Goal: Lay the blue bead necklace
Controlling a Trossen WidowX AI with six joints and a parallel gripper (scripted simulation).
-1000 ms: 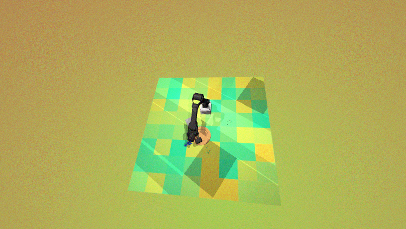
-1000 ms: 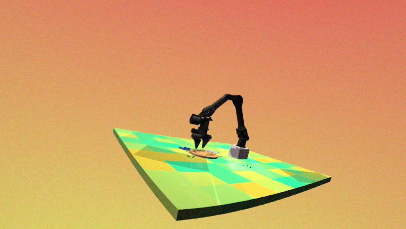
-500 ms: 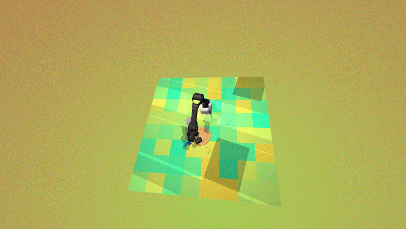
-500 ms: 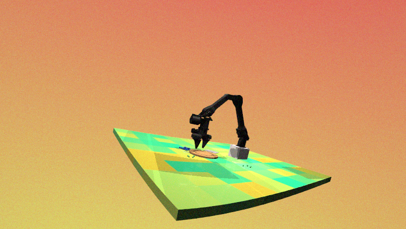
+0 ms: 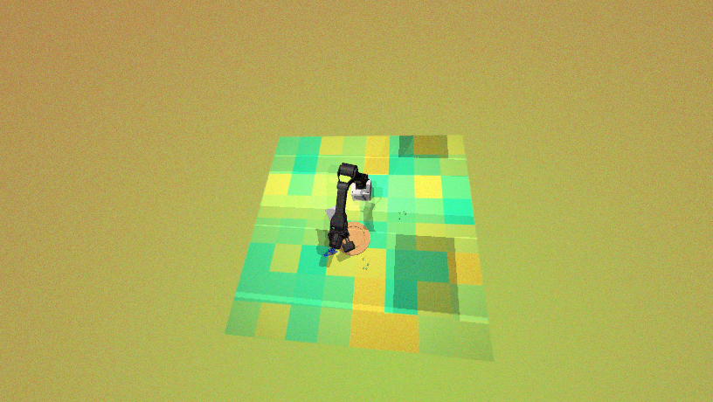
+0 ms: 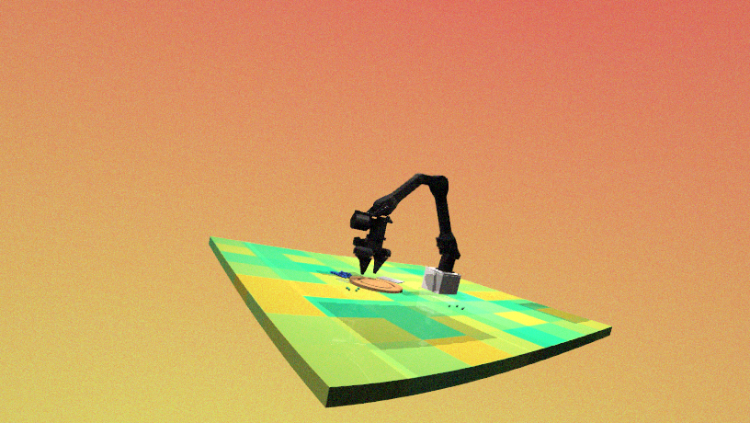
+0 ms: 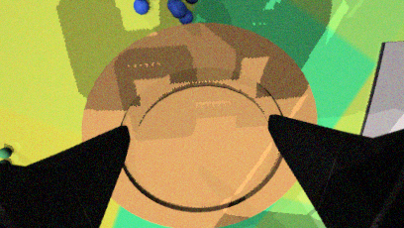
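Now: gripper tip 20 mm past the round bead board, 40 mm to the right of it and 30 mm above it. From my gripper tip the other things lie so: flat grey piece 190 mm behind, 70 mm to the right, 40 mm below.
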